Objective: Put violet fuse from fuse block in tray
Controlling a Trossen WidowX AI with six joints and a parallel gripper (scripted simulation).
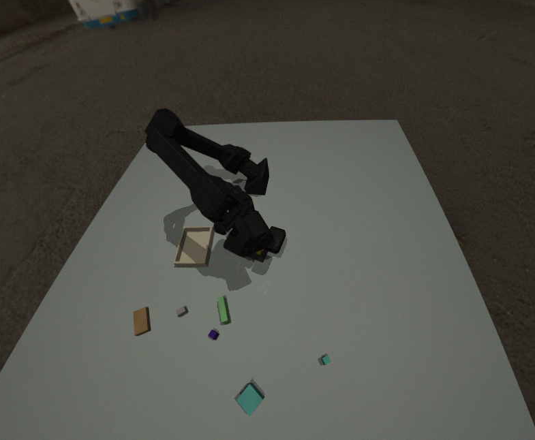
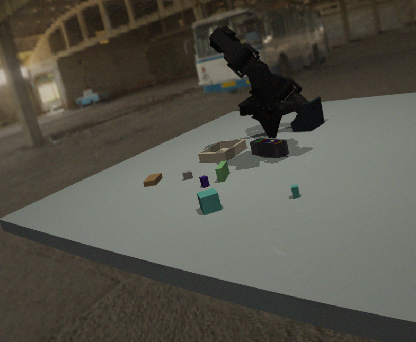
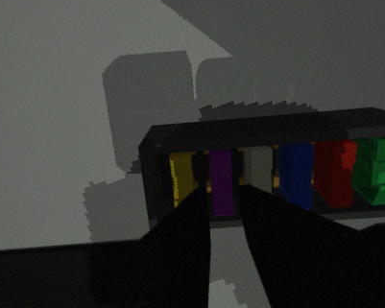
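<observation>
The violet fuse lies 3 cm below my gripper tip. Also, from my gripper tip: red fuse (2 cm behind, 5 cm to the right, 3 cm below); yellow fuse (1 cm ahead, 2 cm to the left, 3 cm below); blue fuse (2 cm behind, 3 cm to the right, 3 cm below).
</observation>
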